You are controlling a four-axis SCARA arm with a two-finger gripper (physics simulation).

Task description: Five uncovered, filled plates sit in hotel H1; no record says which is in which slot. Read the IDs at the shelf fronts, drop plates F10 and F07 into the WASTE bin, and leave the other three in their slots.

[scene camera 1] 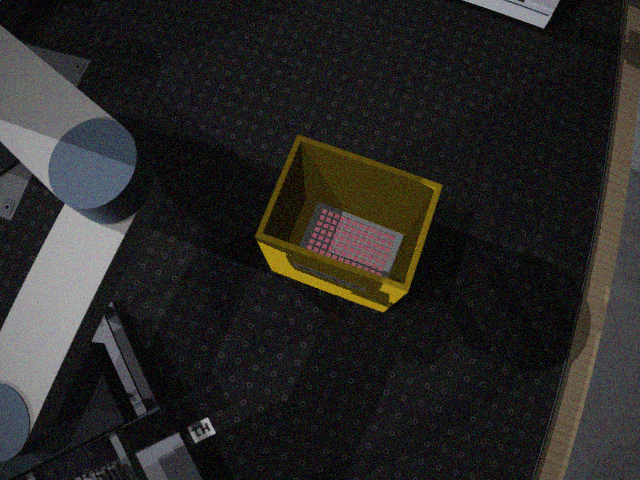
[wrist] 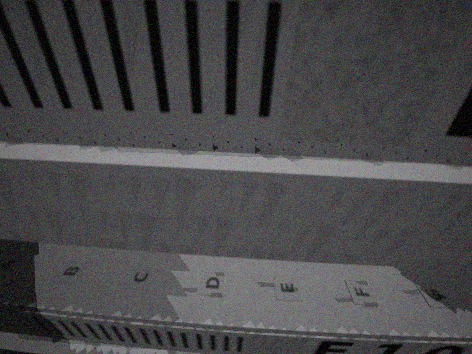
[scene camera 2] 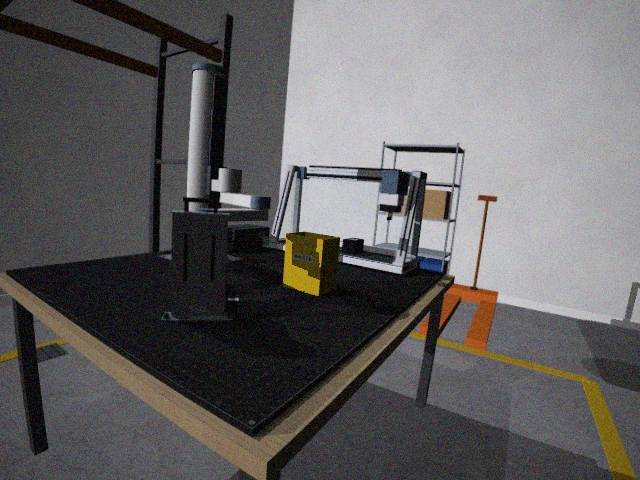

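Places are measured from the arm's base along level axes (x right, y ahead, z up), in centimetres.
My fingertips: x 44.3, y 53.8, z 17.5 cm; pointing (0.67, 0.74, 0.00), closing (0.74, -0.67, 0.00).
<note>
For each thing: its middle in the pictures, then the offset to it from my fingertips. "pt": a spot on its surface instead.
- Hotel H1, middle of its body: [scene camera 2: 200, 255] dx +1.3, dy +1.2, dz -0.2 cm
- dark tower whose H1 tag, middle of its body: [scene camera 1: 201, 430] dx -12.4, dy +0.9, dz -16.3 cm
- yellow WASTE bin, middle of its body: [scene camera 1: 346, 234] [scene camera 2: 311, 262] dx -41.7, dy +10.8, dz -6.3 cm
- small black box, a spot on its surface: [scene camera 2: 353, 245] pt dx -95.9, dy +2.1, dz -6.7 cm
Hotel H1 [scene camera 1: 168, 457] [scene camera 2: 199, 253] is a dark tower whose H1 tag [scene camera 1: 201, 429] shows at the bottom of scene camera 1. In the wrist view, plate E10 [wrist: 225, 295] fills the lower part, its label cut by the lower edge. The striped front of another plate [wrist: 325, 75] is close above it, its ID cut off. The yellow WASTE bin [scene camera 1: 361, 160] [scene camera 2: 302, 276] holds one plate [scene camera 1: 361, 237] with pink wells, ID not readable. My gripper is at the hotel front, shut on plate F07 below E10; its fingertips and F07 are hidden.
The arm's pale link [scene camera 1: 64, 289] reaches down to the hotel side, left of the bin. The white column [scene camera 2: 199, 139] rises behind the hotel. A gantry machine [scene camera 2: 341, 174] and a small black box [scene camera 2: 353, 245] stand beyond the bin. The wooden table edge [scene camera 1: 589, 310] runs along the right.
</note>
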